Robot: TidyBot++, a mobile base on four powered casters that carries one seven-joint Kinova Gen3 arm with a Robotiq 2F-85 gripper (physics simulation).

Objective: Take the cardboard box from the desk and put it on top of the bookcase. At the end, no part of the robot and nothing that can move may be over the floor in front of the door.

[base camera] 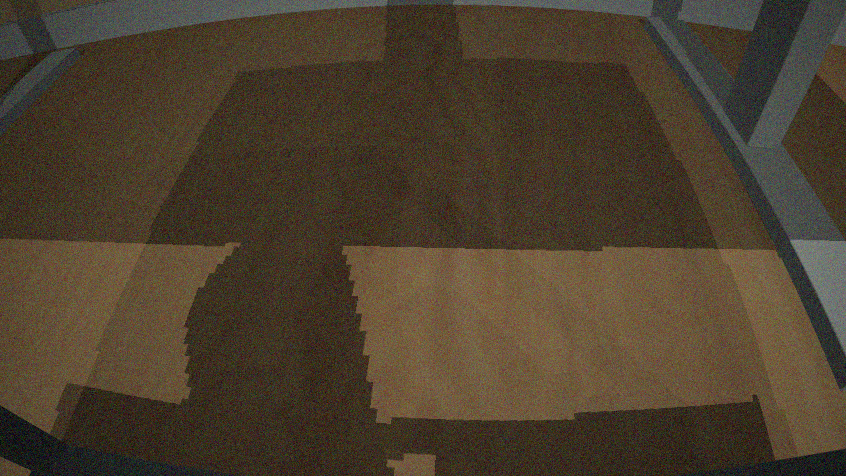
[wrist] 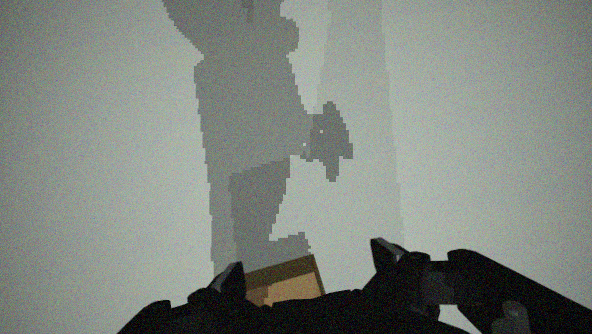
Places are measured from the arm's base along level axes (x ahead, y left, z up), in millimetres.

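Where they show: gripper, fingertip midpoint: (wrist: pixel 308 264).
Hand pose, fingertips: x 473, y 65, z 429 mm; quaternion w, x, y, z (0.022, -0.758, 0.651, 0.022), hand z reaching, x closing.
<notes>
After its pixels a point has its place.
The cardboard box (wrist: pixel 296 286) {x 433, y 77, z 374 mm} shows in part at the bottom of the wrist view, with a dark brown strip along its far edge and a lighter, partly shadowed face below. My gripper (wrist: pixel 308 264) {x 473, y 65, z 429 mm} is open, with its black fingertips apart on either side of the visible part of the box. The gripper body hides the box's lower part. I cannot tell how far the fingers are from the box. The bookcase and the door cannot be made out in either view.
Brown wooden floor (base camera: pixel 532 331) {x 305, y -62, z -396 mm} with broad shadows spreads through the base view. A grey rail (base camera: pixel 775 177) with an upright post (base camera: pixel 795 76) {x 533, y -389, z -266 mm} stands at the right, and another grey rail (base camera: pixel 36 79) at the left. A pale surface (wrist: pixel 475 125) {x 585, y -122, z 324 mm} with robot-shaped shadows fills much of the wrist view.
</notes>
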